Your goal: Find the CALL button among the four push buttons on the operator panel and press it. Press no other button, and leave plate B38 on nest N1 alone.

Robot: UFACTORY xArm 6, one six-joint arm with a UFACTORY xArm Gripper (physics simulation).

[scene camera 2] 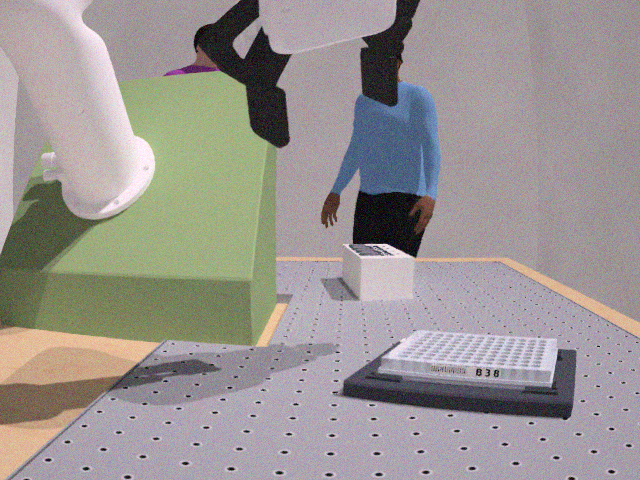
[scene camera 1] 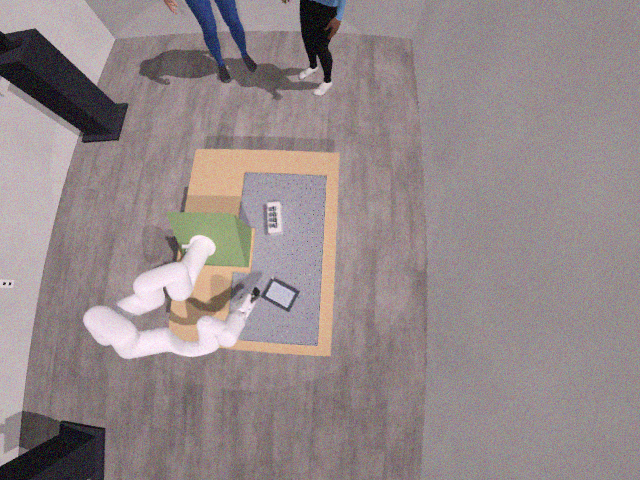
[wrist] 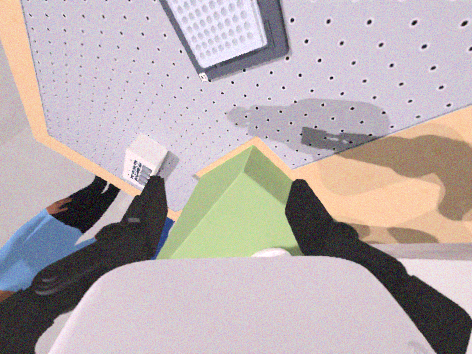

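Seen in the pictures: gripper, fingertip midpoint: (scene camera 2: 329, 118) (scene camera 1: 250, 294) (wrist: 229, 194); arm's base at its link origin: (scene camera 2: 107, 177) (scene camera 1: 203, 245).
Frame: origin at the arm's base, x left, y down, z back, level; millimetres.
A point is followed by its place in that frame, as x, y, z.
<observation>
The operator panel is a small white box (scene camera 1: 273, 217) {166, 101, -316} (scene camera 2: 385, 279) {93, 131, -330} (wrist: 144, 156) {93, 110, -331} with dark markings on its top, towards the far end of the grey perforated plate. Its separate buttons and labels are too small to read, so I cannot tell which is CALL. A clear plate marked B38 (scene camera 1: 280, 294) {-225, 131, -372} (scene camera 2: 467, 356) {-239, 131, -357} (wrist: 220, 30) {-211, 132, -338} sits in a dark nest (scene camera 1: 275, 303) (scene camera 2: 454, 400) {-278, 149, -341} (wrist: 280, 30) {-250, 145, -292}. My gripper (scene camera 1: 255, 293) {-222, -30, -260} (scene camera 2: 334, 122) {-222, -30, -260} (wrist: 229, 194) {-222, -30, -260} is open and empty, raised high above the grey surface, beside the nest in the overhead view and well away from the panel.
A large green sloped block (scene camera 1: 219, 232) {51, -63, -105} (scene camera 2: 196, 232) {-54, 61, -129} (wrist: 225, 215) {-37, 40, -161} carries the arm's base and stands beside the grey perforated plate (scene camera 1: 299, 248) {19, 157, -459} (scene camera 2: 258, 434) {-311, 157, -219} (wrist: 100, 75) {18, 157, -466}. A wooden border (scene camera 1: 334, 206) {261, 169, -645} surrounds much of that plate. Two people stand beyond the table's far end.
</observation>
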